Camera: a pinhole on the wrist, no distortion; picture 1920 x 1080 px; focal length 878.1 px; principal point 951.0 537.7 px. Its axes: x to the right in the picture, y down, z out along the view. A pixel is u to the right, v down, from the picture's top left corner.
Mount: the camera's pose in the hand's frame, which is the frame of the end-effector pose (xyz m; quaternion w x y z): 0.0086 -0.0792 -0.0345 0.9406 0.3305 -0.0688 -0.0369
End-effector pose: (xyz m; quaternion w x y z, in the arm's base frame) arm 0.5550 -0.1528 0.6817 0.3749 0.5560 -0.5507 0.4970
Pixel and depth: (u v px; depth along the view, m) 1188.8 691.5 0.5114
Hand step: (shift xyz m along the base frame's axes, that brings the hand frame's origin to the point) 0.3889 -0.3939 0.0141
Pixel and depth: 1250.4 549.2 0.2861
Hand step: 0.2816 -0.1769 0.0486
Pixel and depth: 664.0 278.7 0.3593
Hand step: 0.4038 -0.0771 -0.1482
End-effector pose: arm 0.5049 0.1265 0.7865 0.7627 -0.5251 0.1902 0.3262
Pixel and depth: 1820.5 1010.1 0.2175
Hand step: 0.2267 0.2344 0.0651
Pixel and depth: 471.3 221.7 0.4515
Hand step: 0.0876 -0.0269 0.5737
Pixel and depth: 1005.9 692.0 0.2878
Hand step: 0.1294 0.1480 0.2423
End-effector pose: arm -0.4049 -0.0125 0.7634 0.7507 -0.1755 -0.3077 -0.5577
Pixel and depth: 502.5 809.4 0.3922
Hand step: -0.3250 0.3117 0.0637
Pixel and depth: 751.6 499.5 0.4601
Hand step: -0.4568 0.1853 0.0843
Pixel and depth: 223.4 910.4 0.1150
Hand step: -0.1348 0.0878 -0.0191
